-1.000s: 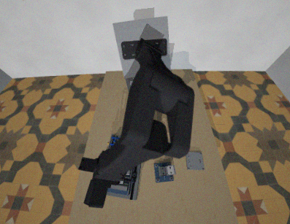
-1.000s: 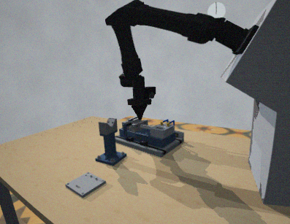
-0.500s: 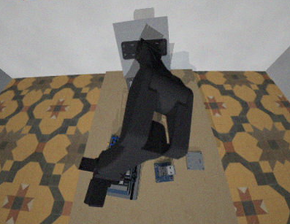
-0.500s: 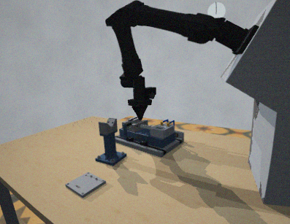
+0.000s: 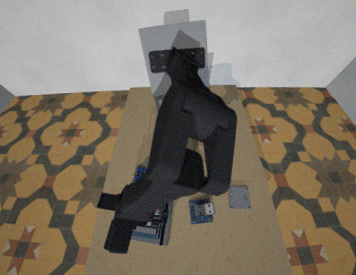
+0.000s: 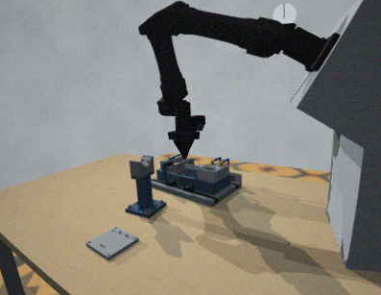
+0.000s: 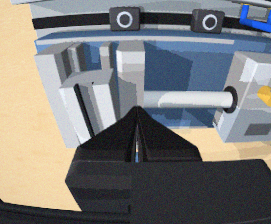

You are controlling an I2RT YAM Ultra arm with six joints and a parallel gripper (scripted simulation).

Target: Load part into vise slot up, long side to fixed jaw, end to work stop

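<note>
Right now my hand is 4 cm short of the part, 1 cm to the left of it and 1 cm above it. The rest, counted from my hand: air cylinder rod (5 cm behind, 1 cm to the left, 3 cm below); moving jaw (1 cm ahead, 3 cm below); work stop (5 cm ahead, 4 cm to the left, 2 cm below).
</note>
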